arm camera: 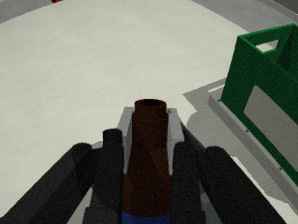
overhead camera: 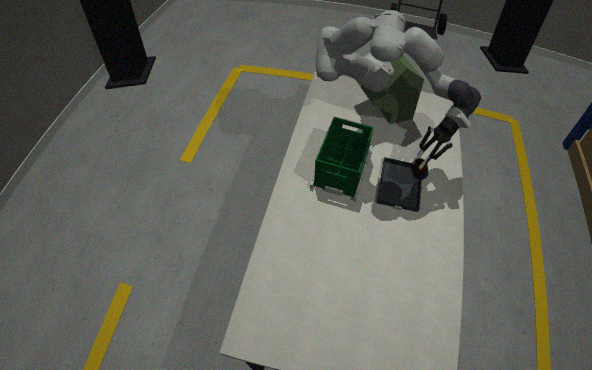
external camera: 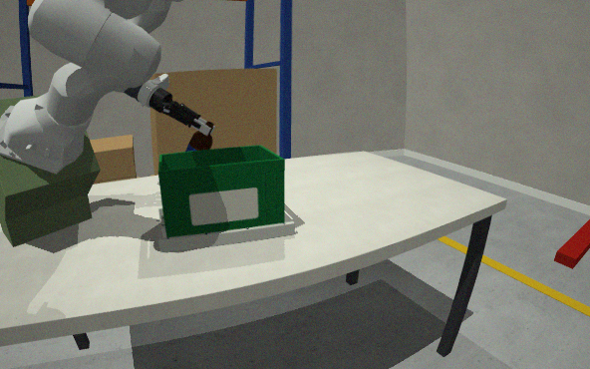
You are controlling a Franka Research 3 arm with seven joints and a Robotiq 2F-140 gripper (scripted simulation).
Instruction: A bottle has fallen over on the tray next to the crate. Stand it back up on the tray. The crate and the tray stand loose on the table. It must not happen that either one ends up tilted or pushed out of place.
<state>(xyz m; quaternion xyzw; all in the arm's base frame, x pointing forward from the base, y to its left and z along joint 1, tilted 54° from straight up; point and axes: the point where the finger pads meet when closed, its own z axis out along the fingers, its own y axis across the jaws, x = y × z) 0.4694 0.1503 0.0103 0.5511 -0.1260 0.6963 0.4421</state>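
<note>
The brown bottle lies 6 cm below my hand, 1 cm to the left of it and 1 cm behind it. Round my hand: green crate (30 cm to the right, 13 cm below, 13 cm behind); then dark grey tray (20 cm below, 4 cm to the right, 3 cm behind).
</note>
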